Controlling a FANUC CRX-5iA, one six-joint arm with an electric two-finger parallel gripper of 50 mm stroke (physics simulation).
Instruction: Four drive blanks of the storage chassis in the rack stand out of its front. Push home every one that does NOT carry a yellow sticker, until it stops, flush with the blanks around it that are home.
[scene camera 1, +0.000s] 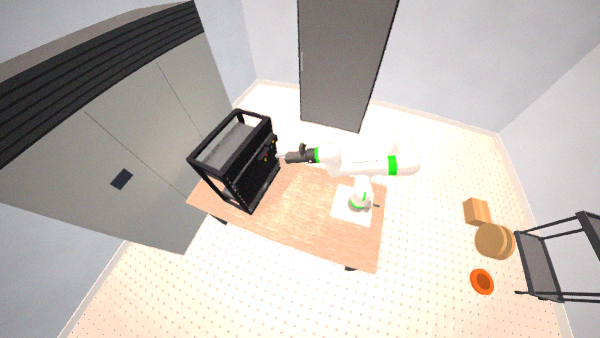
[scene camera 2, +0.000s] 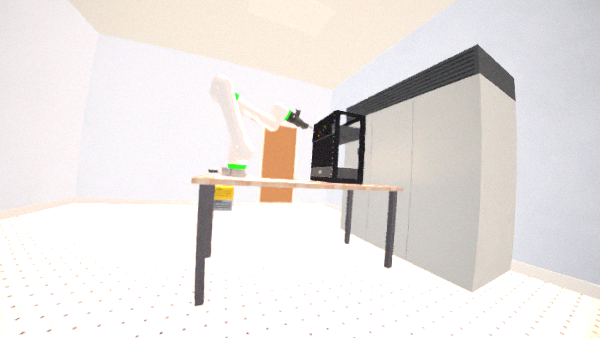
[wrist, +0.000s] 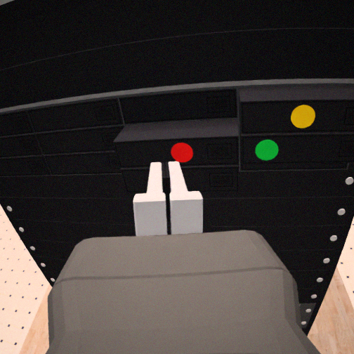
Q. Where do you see my gripper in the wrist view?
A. At 165, 179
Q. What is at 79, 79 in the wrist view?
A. A black rack.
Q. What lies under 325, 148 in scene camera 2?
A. A black rack.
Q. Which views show the black rack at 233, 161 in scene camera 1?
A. Scene camera 1, scene camera 2 and the wrist view: all of them.
